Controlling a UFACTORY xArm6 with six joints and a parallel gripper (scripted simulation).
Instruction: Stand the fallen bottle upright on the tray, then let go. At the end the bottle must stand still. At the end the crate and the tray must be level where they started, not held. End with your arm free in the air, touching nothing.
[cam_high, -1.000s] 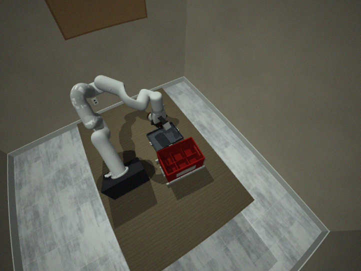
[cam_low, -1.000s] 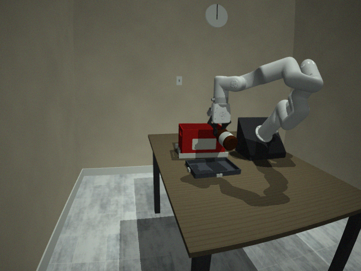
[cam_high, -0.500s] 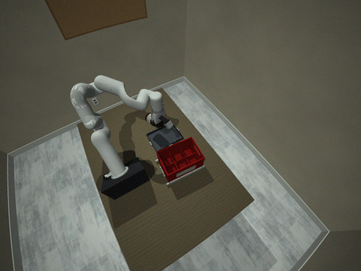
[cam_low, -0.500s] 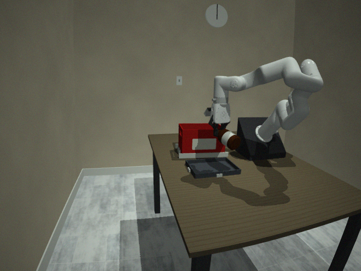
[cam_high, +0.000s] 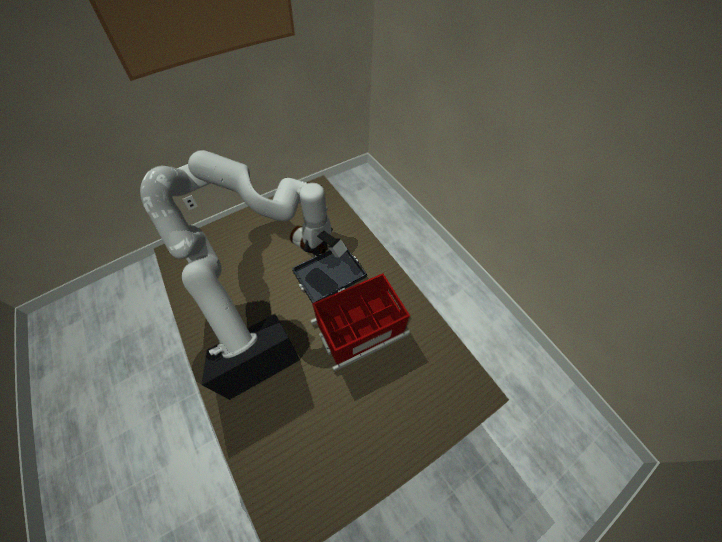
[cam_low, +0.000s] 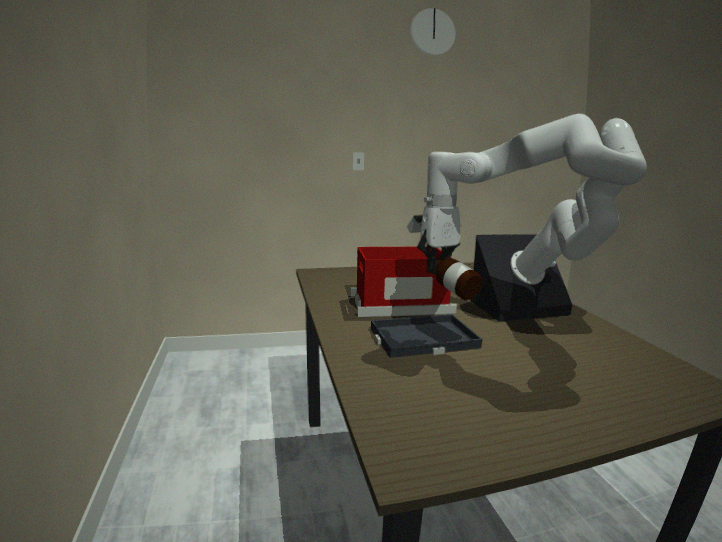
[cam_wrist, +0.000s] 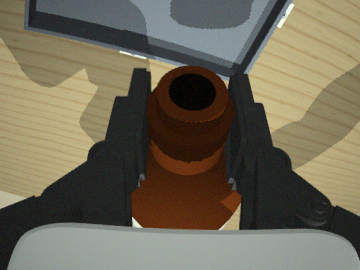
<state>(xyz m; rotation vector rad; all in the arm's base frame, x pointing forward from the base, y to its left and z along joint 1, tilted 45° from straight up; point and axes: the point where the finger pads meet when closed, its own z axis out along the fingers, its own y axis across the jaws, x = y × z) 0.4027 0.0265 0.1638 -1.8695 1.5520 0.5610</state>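
The brown bottle lies 1 cm behind my hand, 5 cm to the left of it and 1 cm below it. Round my hand: dark grey tray (3 cm ahead, 19 cm below); then red crate (2 cm behind, 27 cm to the right, 12 cm below).
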